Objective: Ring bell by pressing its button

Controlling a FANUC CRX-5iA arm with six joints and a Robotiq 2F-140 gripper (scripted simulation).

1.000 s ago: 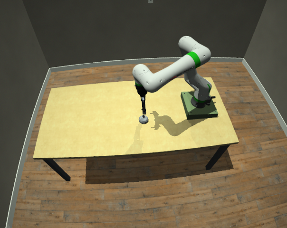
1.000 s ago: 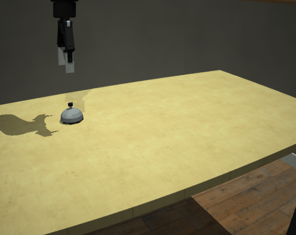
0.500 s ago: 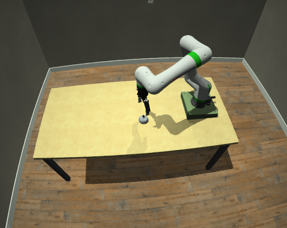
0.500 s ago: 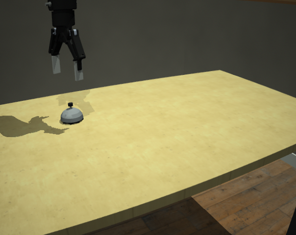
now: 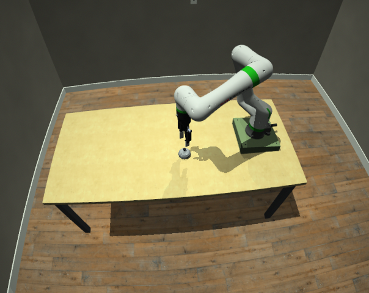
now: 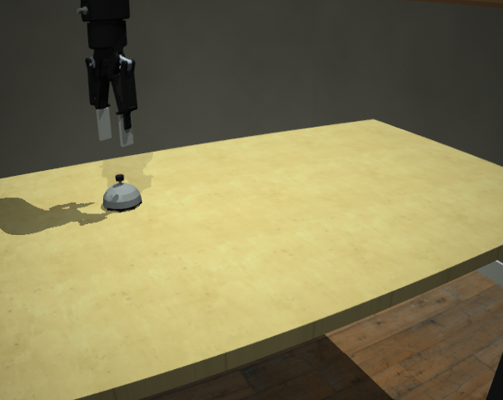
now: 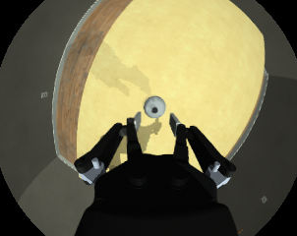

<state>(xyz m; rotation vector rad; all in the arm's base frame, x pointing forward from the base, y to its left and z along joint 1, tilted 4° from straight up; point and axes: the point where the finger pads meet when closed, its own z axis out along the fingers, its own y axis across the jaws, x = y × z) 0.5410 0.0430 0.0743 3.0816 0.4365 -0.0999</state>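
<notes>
The black button is 11 cm below my hand. The rest, counted from my hand: grey dome bell (13 cm below).
</notes>
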